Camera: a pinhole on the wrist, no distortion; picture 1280 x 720 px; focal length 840.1 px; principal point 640.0 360.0 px. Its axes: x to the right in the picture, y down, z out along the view. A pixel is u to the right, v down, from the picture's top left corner.
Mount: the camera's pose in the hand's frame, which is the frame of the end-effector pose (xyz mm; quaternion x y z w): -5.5 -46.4 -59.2 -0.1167 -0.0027 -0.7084 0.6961
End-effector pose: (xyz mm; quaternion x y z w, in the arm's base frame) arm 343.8 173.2 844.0 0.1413 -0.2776 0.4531 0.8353
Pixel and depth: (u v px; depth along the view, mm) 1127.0 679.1 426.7
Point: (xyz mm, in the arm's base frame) 503.1 19.6 1278.9
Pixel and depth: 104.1 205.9 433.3
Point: -23.0 169.6 1096.2
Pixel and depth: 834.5 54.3 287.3
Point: 284.2 -23.7 1007.9
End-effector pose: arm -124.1 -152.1 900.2 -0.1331 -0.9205 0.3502 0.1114
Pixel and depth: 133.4 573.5 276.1
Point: -250.3 -105.4 679.4
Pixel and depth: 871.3 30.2 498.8
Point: -171.4 -552.5 598.9
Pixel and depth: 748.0 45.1 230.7
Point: -134.3 -307.5 783.3
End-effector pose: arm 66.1 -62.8 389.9 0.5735 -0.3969 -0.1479 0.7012
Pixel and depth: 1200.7 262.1 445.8
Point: -173.9 -448.4 163.9
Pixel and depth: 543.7 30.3 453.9
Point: -316.1 -241.7 438.2
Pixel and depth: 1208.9 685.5 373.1
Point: 16.1 -486.2 255.5
